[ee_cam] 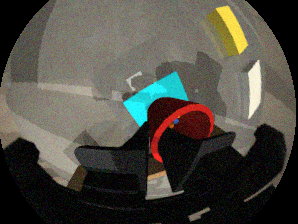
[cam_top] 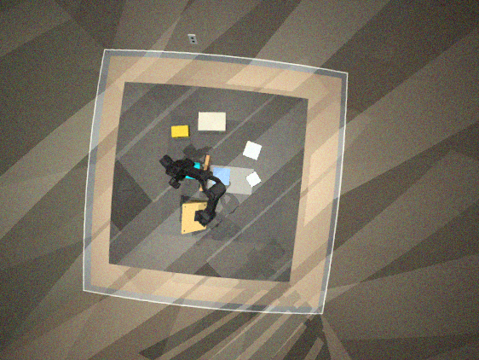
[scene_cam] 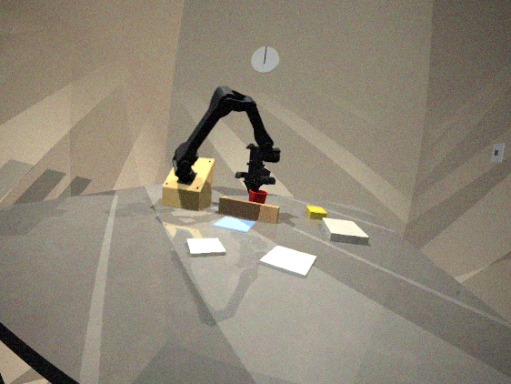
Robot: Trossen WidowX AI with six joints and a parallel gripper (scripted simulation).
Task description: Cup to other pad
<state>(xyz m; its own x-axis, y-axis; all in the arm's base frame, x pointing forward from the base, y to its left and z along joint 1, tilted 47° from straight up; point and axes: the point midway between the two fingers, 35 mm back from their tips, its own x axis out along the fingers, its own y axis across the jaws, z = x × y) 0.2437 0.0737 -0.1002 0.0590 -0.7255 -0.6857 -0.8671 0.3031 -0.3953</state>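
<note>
Now: the cup 3 cm ahead of my gripper tip and 2 cm to the right of it. Round my gripper tip: cyan pad: 6 cm below, 3 cm ahead, 2 cm to the right; then wooden bar: 12 cm to the right, 3 cm below, 2 cm ahead; then light blue pad: 22 cm to the right, 6 cm below, 1 cm ahead.
</note>
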